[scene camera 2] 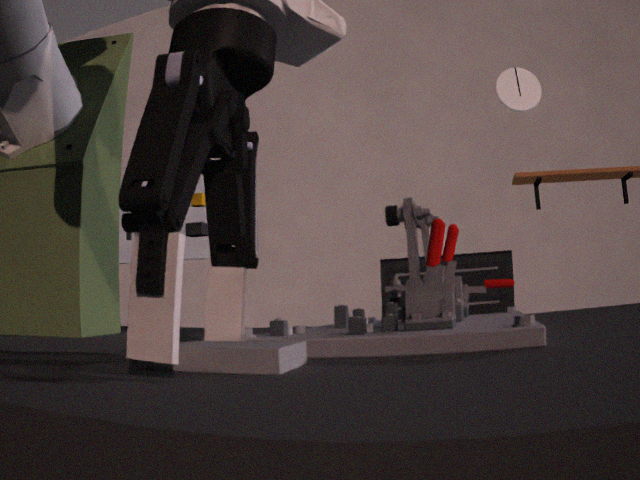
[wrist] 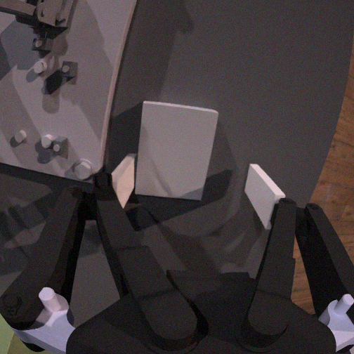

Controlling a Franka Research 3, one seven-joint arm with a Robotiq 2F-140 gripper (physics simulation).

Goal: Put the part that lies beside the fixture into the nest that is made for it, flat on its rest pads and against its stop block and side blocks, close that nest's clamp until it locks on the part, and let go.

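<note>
The part, a flat pale grey block (scene camera 2: pixel 235 357) (wrist: pixel 176 150), lies flat on the table beside the fixture. The fixture's base plate (scene camera 2: pixel 423 347) (wrist: pixel 92 107) bears small rest pads, blocks and toggle clamps. Two red handles (scene camera 2: pixel 436 242) (scene camera 2: pixel 451 242) stand upright, and a third red handle (scene camera 2: pixel 499 283) lies level. My gripper (scene camera 2: pixel 187 343) (wrist: pixel 192 172) is open and empty, with its fingertips low at the part's near end in the wrist view. The left fingertip there is close to the part's side; the right one stands well apart from it. Part of a clamp (wrist: pixel 50 14) shows at the wrist view's top left.
A green panel-like block (scene camera 2: pixel 100 232) stands behind the arm at the left. The dark table (scene camera 2: pixel 361 403) (wrist: pixel 280 75) ends at a curved edge on the wrist view's right, with wooden floor (wrist: pixel 332 225) beyond. A shelf (scene camera 2: pixel 578 174) and a clock (scene camera 2: pixel 518 88) are on the wall.
</note>
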